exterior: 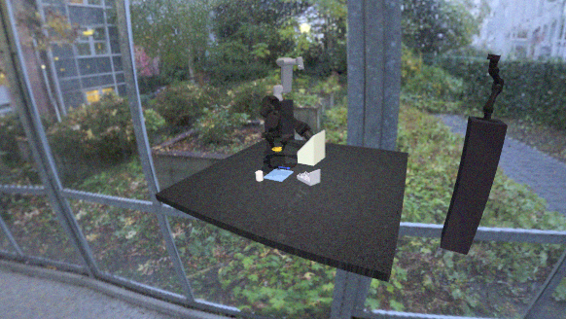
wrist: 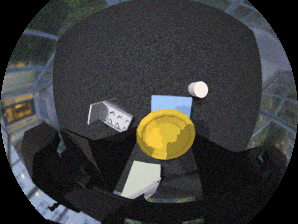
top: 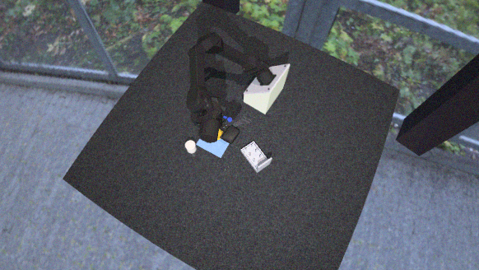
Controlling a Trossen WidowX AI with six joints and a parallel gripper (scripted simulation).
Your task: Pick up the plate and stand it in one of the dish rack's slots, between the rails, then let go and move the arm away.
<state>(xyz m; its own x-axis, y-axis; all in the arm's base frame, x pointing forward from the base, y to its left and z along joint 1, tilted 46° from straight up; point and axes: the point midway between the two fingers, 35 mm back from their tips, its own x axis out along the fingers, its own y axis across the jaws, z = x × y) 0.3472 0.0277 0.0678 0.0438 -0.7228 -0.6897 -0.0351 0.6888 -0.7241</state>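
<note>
Right now the dish rack is 60 mm behind my gripper tip, 160 mm to the left of it and 160 mm below it. Round my gripper tip: white cylinder 70 mm ahead, 100 mm to the right, 150 mm below; yellow plate 10 mm above; light blue mat 40 mm behind, 40 mm to the right, 180 mm below.
</note>
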